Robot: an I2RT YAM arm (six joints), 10 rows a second.
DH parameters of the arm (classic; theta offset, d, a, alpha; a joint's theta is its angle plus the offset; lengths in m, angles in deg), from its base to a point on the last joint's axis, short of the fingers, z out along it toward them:
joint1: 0 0.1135 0.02 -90
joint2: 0 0 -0.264 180
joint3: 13.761 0 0.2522 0
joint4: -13.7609 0 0.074 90
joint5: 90 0 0 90
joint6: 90 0.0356 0 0
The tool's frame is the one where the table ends.
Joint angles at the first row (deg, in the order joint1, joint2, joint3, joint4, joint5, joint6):
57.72 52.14 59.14 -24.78 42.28 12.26
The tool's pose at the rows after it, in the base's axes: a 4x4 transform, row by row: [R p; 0 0 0 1], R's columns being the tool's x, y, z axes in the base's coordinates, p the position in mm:
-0.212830 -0.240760 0.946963 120.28; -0.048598 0.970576 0.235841 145.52; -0.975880 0.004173 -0.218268 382.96; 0 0 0 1
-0.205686 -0.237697 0.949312 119.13; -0.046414 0.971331 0.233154 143.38; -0.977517 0.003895 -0.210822 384.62; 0 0 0 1
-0.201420 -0.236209 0.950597 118.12; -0.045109 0.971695 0.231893 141.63; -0.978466 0.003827 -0.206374 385.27; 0 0 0 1
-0.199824 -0.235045 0.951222 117.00; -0.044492 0.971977 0.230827 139.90; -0.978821 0.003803 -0.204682 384.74; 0 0 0 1
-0.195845 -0.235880 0.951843 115.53; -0.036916 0.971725 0.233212 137.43; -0.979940 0.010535 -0.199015 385.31; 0 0 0 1
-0.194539 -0.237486 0.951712 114.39; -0.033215 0.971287 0.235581 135.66; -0.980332 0.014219 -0.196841 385.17; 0 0 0 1
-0.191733 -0.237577 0.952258 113.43; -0.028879 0.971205 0.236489 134.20; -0.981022 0.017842 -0.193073 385.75; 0 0 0 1
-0.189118 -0.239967 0.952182 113.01; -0.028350 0.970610 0.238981 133.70; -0.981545 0.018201 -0.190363 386.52; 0 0 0 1
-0.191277 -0.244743 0.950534 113.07; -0.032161 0.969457 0.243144 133.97; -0.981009 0.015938 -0.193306 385.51; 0 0 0 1
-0.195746 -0.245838 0.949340 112.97; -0.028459 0.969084 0.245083 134.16; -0.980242 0.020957 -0.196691 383.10; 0 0 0 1
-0.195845 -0.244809 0.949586 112.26; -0.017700 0.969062 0.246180 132.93; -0.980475 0.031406 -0.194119 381.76; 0 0 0 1
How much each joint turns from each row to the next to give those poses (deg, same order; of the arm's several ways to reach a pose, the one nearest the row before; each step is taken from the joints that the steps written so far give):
0.02 -0.39 0.19 -0.01 0.16 -0.21
-0.02 -0.48 0.04 0.02 0.25 -0.35
-0.01 -0.44 -0.11 -0.01 0.13 -0.20
0.02 -0.50 -0.32 -0.07 0.11 -0.06
-0.03 -0.68 -0.24 0.05 -0.10 0.03
-0.02 -0.51 -0.25 -0.05 -0.11 0.04
0.02 -0.39 -0.08 -0.01 0.01 0.00
0.01 -0.14 0.06 0.05 -0.10 -0.17
-0.01 -0.01 -0.18 0.00 -0.29 -0.07
0.04 -0.15 -0.53 0.13 -0.12 0.44
-0.03 -0.48 -0.53 0.28 -0.06 0.45

